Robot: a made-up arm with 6 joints. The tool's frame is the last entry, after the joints.
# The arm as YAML. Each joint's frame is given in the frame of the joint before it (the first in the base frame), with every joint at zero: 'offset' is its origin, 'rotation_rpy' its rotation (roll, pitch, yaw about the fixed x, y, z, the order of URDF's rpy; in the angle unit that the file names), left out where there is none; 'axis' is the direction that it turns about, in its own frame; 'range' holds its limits. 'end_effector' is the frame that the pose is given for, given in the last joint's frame.
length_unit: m
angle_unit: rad
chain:
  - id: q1
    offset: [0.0, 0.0, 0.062]
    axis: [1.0, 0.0, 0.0]
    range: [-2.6, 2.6]
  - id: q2
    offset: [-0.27, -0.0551, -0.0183]
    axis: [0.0, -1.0, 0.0]
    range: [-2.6, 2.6]
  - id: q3
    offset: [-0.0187, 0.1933, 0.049]
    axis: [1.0, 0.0, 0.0]
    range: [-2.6, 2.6]
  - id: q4
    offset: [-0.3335, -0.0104, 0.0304]
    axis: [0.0, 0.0, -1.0]
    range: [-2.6, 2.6]
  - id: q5
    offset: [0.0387, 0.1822, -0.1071]
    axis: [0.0, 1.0, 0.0]
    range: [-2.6, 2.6]
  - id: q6
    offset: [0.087, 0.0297, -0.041]
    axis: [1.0, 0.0, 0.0]
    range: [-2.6, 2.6]
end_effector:
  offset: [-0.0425, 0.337, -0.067]
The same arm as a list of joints. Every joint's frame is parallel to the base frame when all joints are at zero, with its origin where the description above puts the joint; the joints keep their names.
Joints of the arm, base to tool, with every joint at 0 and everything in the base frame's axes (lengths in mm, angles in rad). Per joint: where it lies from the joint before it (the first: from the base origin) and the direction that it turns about. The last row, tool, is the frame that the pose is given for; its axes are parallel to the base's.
q1: axis 1 0 0 xyz 0 0 62
q2: axis 0 -1 0 xyz -270 -55.1 -18.3
q3: axis 1 0 0 xyz -18.7 193.3 49
q4: axis 0 0 -1 xyz -333.5 -10.4 30.4
q5: axis 0 1 0 xyz 38.7 182.2 -107.1
q6: axis 1 0 0 xyz 87 29.7 -41
tool: xyz -42.5 337 -67
Joint limits (rad, base to tool): -2.6..2.6 -2.6..2.6 -2.6..2.6 -2.6..2.6 -2.6..2.6 -2.6..2.6

